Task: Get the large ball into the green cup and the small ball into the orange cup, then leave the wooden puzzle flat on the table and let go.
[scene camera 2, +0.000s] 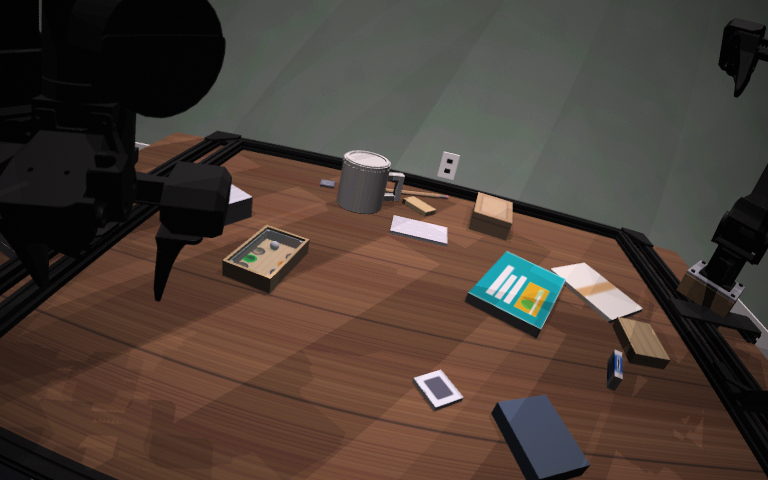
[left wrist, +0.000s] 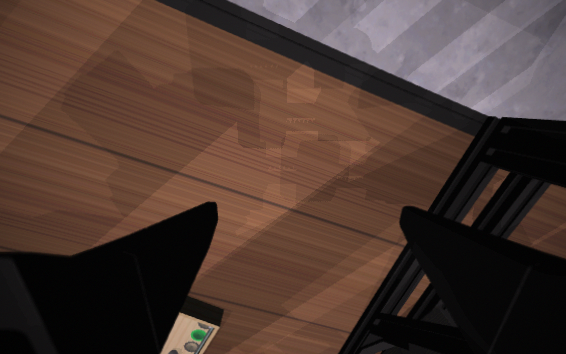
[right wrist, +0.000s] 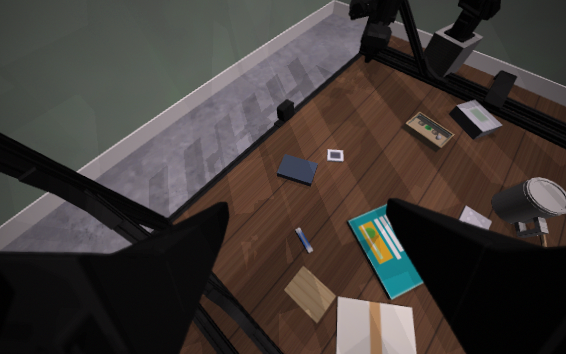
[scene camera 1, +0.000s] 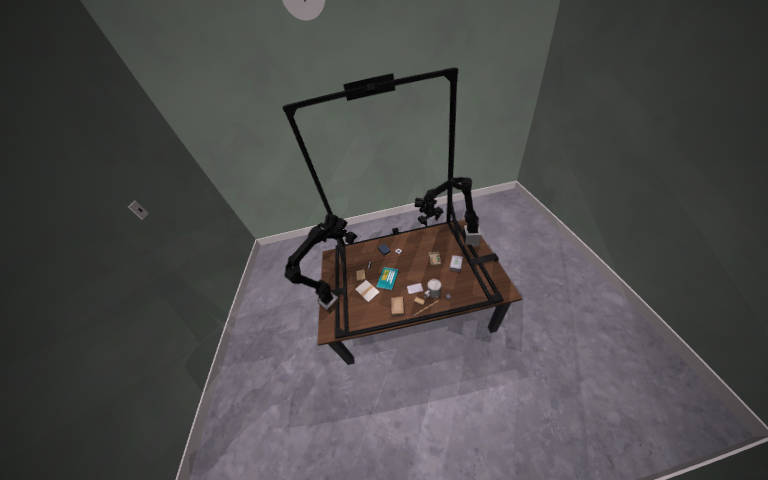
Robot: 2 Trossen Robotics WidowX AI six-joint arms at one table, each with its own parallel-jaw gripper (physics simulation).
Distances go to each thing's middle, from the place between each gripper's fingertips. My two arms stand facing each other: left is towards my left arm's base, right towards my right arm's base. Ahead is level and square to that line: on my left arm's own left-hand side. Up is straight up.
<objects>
The wooden puzzle (scene camera 2: pixel 264 260) is 230 mm ahead of my left hand, 110 mm to the right of it and 100 mm below it. Also, from my left hand: dark blue box (scene camera 2: pixel 536 435) 380 mm to the right, 100 mm below, 40 mm behind.
My right hand is 34 cm above the dark blue box, 19 cm to the right of it and 9 cm past it. Round my right hand: wooden puzzle 47 cm to the left, 34 cm below, 18 cm ahead.
</objects>
